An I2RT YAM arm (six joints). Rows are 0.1 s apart.
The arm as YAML. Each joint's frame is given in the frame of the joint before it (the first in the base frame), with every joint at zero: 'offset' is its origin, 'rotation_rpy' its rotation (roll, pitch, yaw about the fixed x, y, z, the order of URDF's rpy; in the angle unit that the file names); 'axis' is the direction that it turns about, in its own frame. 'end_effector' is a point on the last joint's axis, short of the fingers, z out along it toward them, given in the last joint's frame.
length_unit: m
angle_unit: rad
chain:
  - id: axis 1
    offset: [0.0, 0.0, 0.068]
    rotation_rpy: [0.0, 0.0, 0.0]
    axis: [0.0, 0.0, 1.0]
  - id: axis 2
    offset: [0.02, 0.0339, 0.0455]
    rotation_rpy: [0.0, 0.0, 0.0]
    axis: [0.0, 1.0, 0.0]
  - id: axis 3
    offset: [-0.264, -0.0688, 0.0]
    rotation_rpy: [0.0, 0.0, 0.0]
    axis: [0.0, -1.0, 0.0]
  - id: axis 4
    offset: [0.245, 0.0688, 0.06]
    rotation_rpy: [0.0, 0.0, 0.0]
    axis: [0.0, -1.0, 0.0]
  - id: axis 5
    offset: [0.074, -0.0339, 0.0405]
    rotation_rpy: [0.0, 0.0, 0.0]
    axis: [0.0, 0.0, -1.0]
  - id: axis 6
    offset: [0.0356, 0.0, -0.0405]
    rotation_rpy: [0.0, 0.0, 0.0]
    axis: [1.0, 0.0, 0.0]
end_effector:
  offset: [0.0, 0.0, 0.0]
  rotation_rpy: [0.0, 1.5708, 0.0]
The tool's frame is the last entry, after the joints.
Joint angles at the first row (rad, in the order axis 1, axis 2, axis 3, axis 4, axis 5, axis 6):
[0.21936 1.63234 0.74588 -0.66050 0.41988 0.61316]
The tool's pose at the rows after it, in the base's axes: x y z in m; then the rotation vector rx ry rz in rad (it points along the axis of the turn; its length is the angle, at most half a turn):
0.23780 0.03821 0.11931 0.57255 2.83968 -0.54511
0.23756 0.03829 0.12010 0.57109 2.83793 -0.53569
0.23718 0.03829 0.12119 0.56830 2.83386 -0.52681
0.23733 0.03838 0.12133 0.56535 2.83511 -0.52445
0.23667 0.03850 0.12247 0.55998 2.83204 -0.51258
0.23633 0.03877 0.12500 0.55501 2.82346 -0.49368
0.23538 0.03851 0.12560 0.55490 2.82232 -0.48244
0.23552 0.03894 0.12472 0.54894 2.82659 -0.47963
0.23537 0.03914 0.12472 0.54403 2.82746 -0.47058
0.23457 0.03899 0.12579 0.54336 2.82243 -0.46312
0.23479 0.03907 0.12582 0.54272 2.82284 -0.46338
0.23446 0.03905 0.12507 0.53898 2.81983 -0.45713
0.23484 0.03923 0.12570 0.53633 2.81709 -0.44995
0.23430 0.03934 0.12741 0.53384 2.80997 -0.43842
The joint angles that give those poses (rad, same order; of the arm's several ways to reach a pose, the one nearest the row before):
[0.21936 1.62928 0.74607 -0.65827 0.41803 0.61106]
[0.21935 1.62378 0.74427 -0.65564 0.41395 0.60903]
[0.21934 1.61616 0.74154 -0.65204 0.41137 0.60596]
[0.21935 1.61597 0.74212 -0.65188 0.40972 0.60364]
[0.21982 1.60681 0.73814 -0.64752 0.40518 0.59902]
[0.22042 1.59230 0.73527 -0.64197 0.39930 0.59408]
[0.21944 1.58446 0.73031 -0.63853 0.39353 0.59213]
[0.22064 1.58791 0.72980 -0.63573 0.39041 0.58905]
[0.22089 1.58560 0.72759 -0.63130 0.38528 0.58515]
[0.22076 1.57667 0.72351 -0.62828 0.38350 0.58378]
[0.22089 1.57758 0.72459 -0.62877 0.38350 0.58348]
[0.22084 1.57585 0.71901 -0.61846 0.38160 0.58011]
[0.22087 1.57327 0.71933 -0.61512 0.37896 0.57760]
[0.22139 1.56233 0.71624 -0.61133 0.37590 0.57529]

